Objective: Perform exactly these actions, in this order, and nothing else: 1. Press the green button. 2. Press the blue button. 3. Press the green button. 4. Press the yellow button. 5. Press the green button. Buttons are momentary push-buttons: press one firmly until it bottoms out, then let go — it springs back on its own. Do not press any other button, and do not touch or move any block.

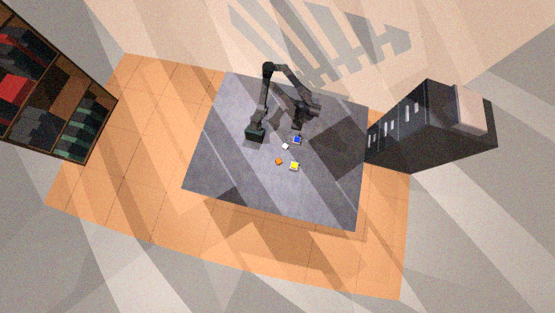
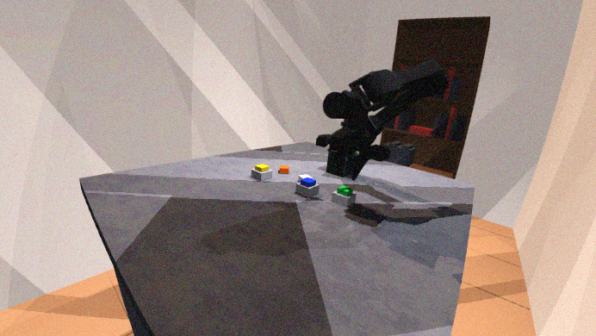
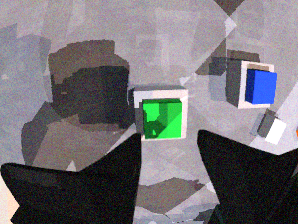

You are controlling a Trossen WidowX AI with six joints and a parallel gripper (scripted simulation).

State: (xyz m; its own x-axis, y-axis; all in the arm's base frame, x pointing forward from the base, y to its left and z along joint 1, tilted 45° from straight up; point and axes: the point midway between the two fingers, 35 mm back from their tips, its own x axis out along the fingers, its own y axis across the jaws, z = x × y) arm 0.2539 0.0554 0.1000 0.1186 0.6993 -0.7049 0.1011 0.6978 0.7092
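Right now my gripper tip is 4 cm above the green button. Round my gripper tip: blue button 10 cm to the right, 4 cm below, 2 cm ahead; orange block 26 cm to the right, 8 cm behind, 6 cm below; white block 16 cm to the right, 6 cm below, 5 cm behind.
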